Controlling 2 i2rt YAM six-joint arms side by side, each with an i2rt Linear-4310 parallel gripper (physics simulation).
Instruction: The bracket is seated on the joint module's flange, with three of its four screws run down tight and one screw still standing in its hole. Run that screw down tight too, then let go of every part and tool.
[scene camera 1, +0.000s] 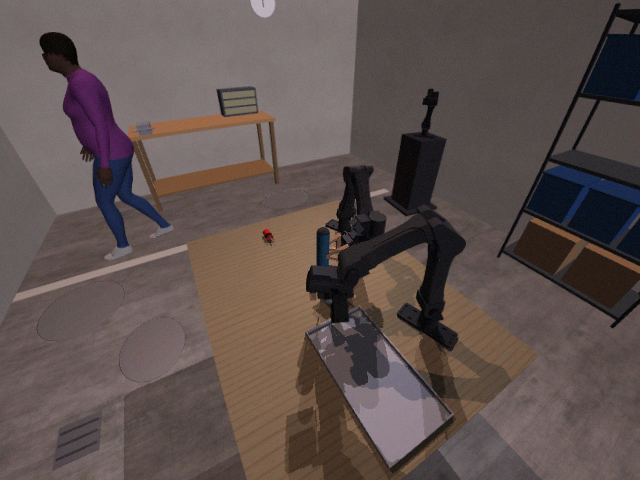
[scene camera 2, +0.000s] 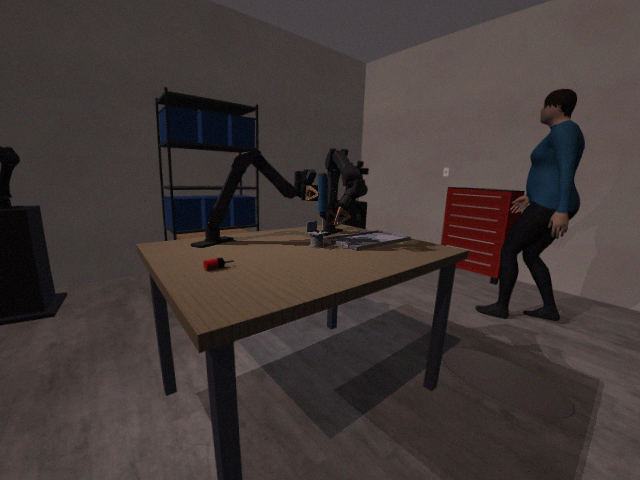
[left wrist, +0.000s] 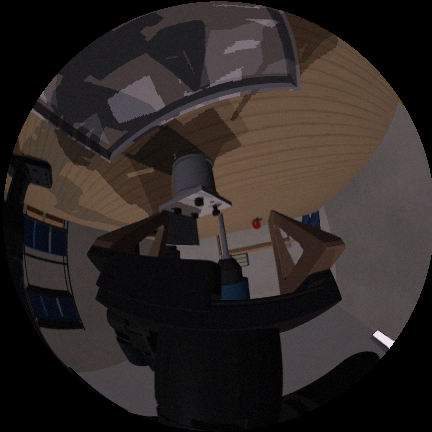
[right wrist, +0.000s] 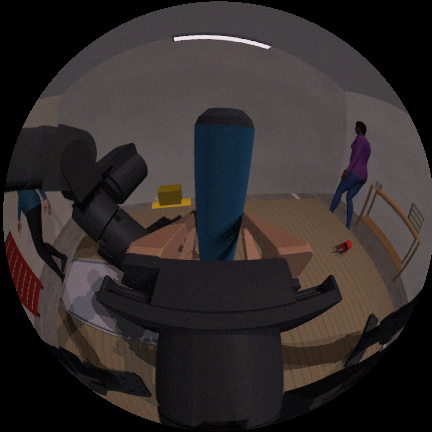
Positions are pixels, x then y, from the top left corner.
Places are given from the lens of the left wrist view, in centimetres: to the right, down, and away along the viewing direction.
my left gripper (left wrist: 218, 215): 0, 0, 13
blue screwdriver (left wrist: 233, 285): 2, 7, 13
joint module (left wrist: 190, 170): -4, -6, 17
The marked spots on the joint module and the blue screwdriver are 14 cm apart.
